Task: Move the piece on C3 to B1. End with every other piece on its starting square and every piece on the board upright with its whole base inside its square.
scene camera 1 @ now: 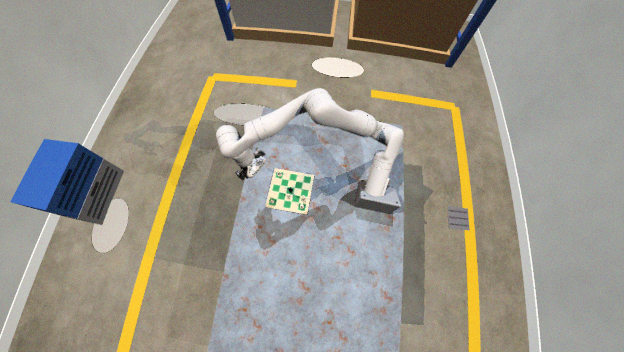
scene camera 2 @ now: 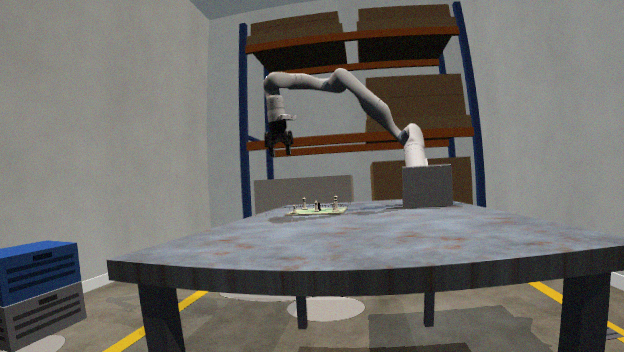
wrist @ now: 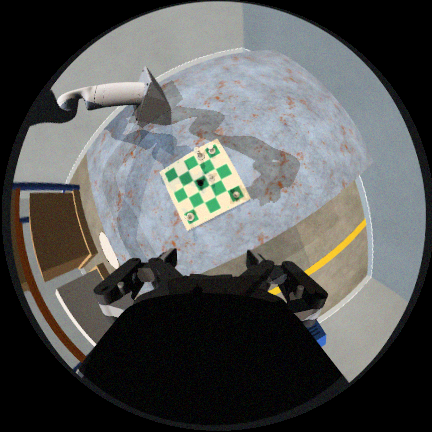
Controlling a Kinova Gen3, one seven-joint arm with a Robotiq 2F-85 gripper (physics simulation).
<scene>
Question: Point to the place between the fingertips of my gripper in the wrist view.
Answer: At 211,256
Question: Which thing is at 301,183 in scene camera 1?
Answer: A green-and-cream board.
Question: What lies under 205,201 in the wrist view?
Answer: A green-and-cream board.
</scene>
